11 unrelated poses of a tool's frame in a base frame.
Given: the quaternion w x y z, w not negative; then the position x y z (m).
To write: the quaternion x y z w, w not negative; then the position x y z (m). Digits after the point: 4 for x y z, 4 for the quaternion.
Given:
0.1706 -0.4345 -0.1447 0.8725 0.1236 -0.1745 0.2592
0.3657 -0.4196 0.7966 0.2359 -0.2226 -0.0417 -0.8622
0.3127 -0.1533 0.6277 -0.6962 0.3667 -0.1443 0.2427
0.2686 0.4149 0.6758 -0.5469 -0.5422 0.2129 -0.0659
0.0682 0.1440 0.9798 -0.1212 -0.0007 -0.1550 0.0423
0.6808 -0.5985 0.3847 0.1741 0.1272 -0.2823 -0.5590
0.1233 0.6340 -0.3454 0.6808 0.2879 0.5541 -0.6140
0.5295 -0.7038 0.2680 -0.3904 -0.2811 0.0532 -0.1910
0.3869 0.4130 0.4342 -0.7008 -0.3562 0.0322 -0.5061
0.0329 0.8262 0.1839 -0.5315 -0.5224 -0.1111 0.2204
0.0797 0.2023 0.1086 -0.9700 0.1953 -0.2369 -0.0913
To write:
-0.4345 -0.1447 0.8725 0.1706 0.1236 -0.1745 0.2592
-0.4196 0.7966 0.2359 0.3657 -0.2226 -0.0417 -0.8622
-0.1533 0.6277 -0.6962 0.3127 0.3667 -0.1443 0.2427
0.4149 0.6758 -0.5469 0.2686 -0.5422 0.2129 -0.0659
0.1440 0.9798 -0.1212 0.0682 -0.0007 -0.1550 0.0423
-0.5985 0.3847 0.1741 0.6808 0.1272 -0.2823 -0.5590
0.6340 -0.3454 0.6808 0.1233 0.2879 0.5541 -0.6140
-0.7038 0.2680 -0.3904 0.5295 -0.2811 0.0532 -0.1910
0.4130 0.4342 -0.7008 0.3869 -0.3562 0.0322 -0.5061
0.8262 0.1839 -0.5315 0.0329 -0.5224 -0.1111 0.2204
0.2023 0.1086 -0.9700 0.0797 0.1953 -0.2369 -0.0913

